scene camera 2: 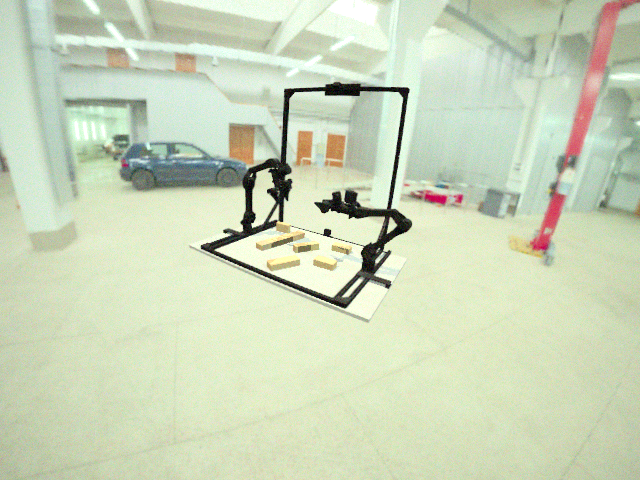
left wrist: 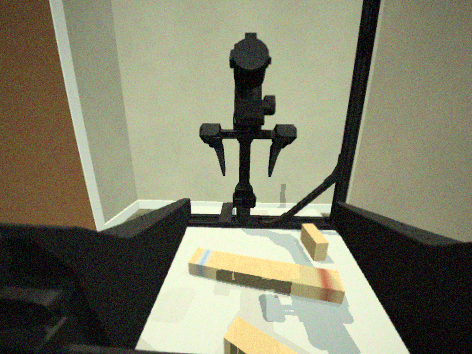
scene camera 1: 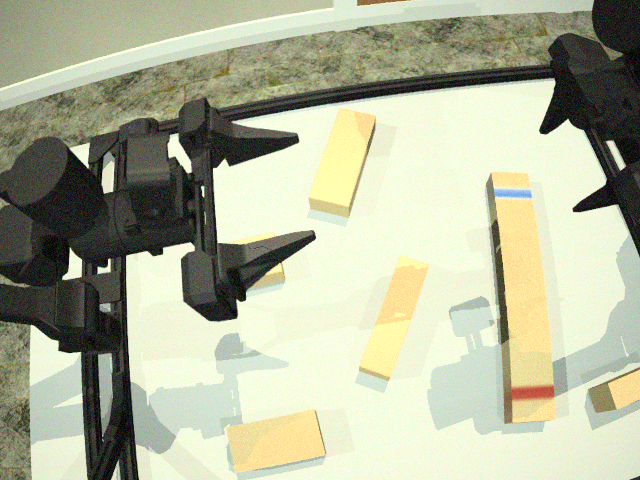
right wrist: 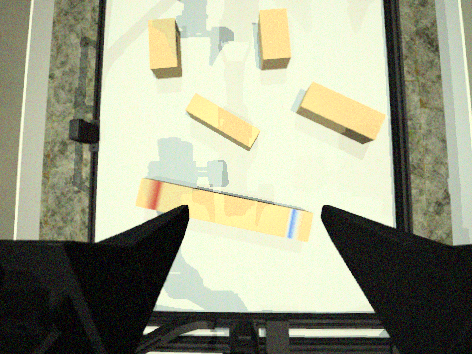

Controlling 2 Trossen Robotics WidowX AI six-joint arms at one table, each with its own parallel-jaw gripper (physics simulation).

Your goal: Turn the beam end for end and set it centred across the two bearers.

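Pixels of known places: left gripper, fingertip midpoint: (scene camera 2: 318,201) (left wrist: 261,206) (scene camera 1: 306,183); right gripper, fingertip midpoint: (scene camera 2: 283,202) (left wrist: 246,176) (scene camera 1: 558,170) (right wrist: 254,211); left arm's base, origin of the base link: (scene camera 2: 367,270) (scene camera 1: 101,333); right arm's base, origin of the base link: (scene camera 2: 247,231) (left wrist: 243,219) (right wrist: 244,336).
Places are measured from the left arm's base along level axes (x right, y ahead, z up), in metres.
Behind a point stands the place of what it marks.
Observation:
The long wooden beam (scene camera 1: 524,289) {z 0.019, x 0.049, y 0.632 m} (scene camera 2: 281,240) {z 0.013, x 0.009, y 0.610 m} (left wrist: 260,266) {z 0.019, x 0.043, y 0.636 m} (right wrist: 225,207) {z 0.019, x 0.040, y 0.630 m} lies flat on the table, its blue band toward the top of scene camera 1 and its red band toward the bottom. Two similar short blocks, one (scene camera 1: 276,441) {z 0.019, x 0.188, y 0.254 m} (scene camera 2: 341,249) {z 0.005, x 0.157, y 0.239 m} (right wrist: 164,45) {z 0.019, x 0.183, y 0.258 m} at lower left and another (scene camera 1: 268,279) {z -0.001, x -0.045, y 0.272 m} (scene camera 2: 324,262) {z 0.017, x -0.102, y 0.224 m} (right wrist: 274,37) {z 0.019, x -0.072, y 0.243 m} partly behind a left finger in scene camera 1, look like the bearers; nothing marks them. My left gripper (scene camera 1: 306,186) {z 0.324, x 0.001, y 0.351 m} (scene camera 2: 319,205) {z 0.324, x 0.001, y 0.351 m} is open and empty above the table. My right gripper (scene camera 1: 558,171) {z 0.272, x 0.000, y 0.600 m} (scene camera 2: 279,195) {z 0.272, x 0.000, y 0.600 m} (left wrist: 246,176) {z 0.272, x 0.000, y 0.600 m} (right wrist: 254,211) {z 0.272, x 0.000, y 0.600 m} is open and empty above the beam's blue-end side.
A thick block (scene camera 1: 343,160) {z 0.019, x -0.210, y 0.413 m} (scene camera 2: 283,262) {z 0.019, x -0.249, y 0.397 m} (right wrist: 342,112) {z 0.019, x -0.219, y 0.421 m} and a narrow block (scene camera 1: 395,315) {z 0.025, x 0.048, y 0.438 m} (scene camera 2: 306,247) {z 0.009, x 0.027, y 0.424 m} (left wrist: 250,340) {z 0.025, x 0.010, y 0.458 m} (right wrist: 222,122) {z 0.025, x 0.047, y 0.444 m} lie left of the beam in scene camera 1. Another block (scene camera 1: 628,390) {z 0.044, x 0.230, y 0.735 m} (scene camera 2: 282,226) {z 0.027, x 0.208, y 0.755 m} (left wrist: 314,242) {z 0.038, x 0.211, y 0.717 m} lies right of its red end. A black frame borders the table.

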